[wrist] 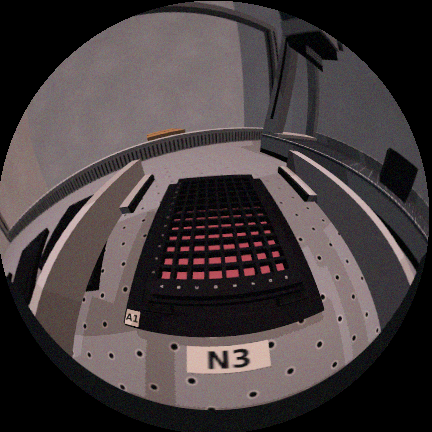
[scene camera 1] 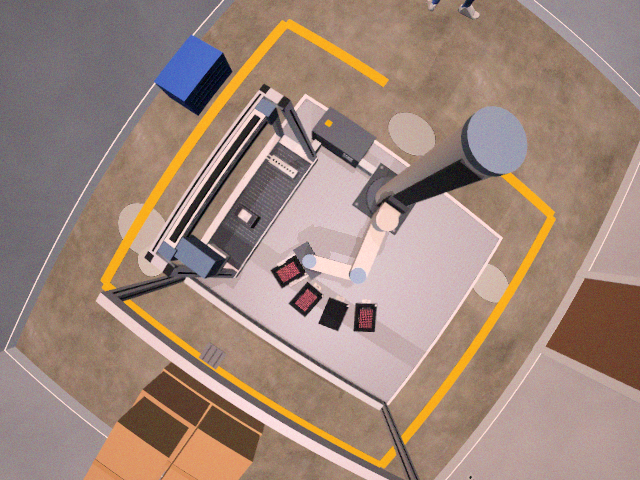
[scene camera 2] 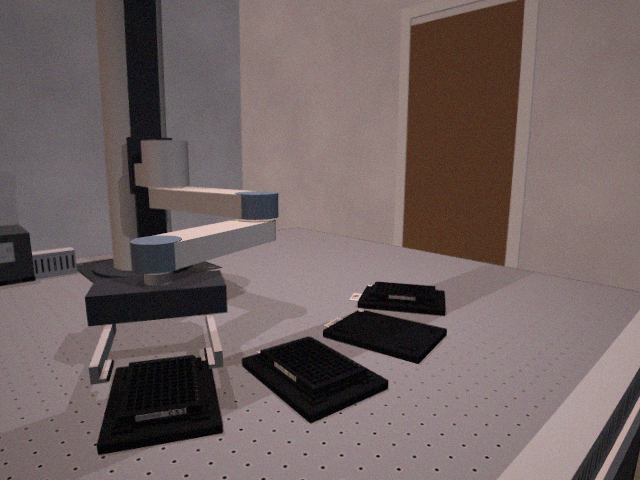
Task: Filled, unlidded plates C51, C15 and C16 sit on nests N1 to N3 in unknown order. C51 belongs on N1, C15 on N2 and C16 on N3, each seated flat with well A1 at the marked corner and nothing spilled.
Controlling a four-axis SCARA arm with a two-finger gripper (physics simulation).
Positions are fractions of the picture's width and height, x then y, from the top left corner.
Labels:
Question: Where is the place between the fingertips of my gripper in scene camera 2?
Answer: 0.25, 0.77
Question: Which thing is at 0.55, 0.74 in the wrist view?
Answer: A nest N3.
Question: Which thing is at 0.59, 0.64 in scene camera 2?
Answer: A nest N1.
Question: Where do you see a nest N2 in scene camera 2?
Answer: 0.44, 0.81

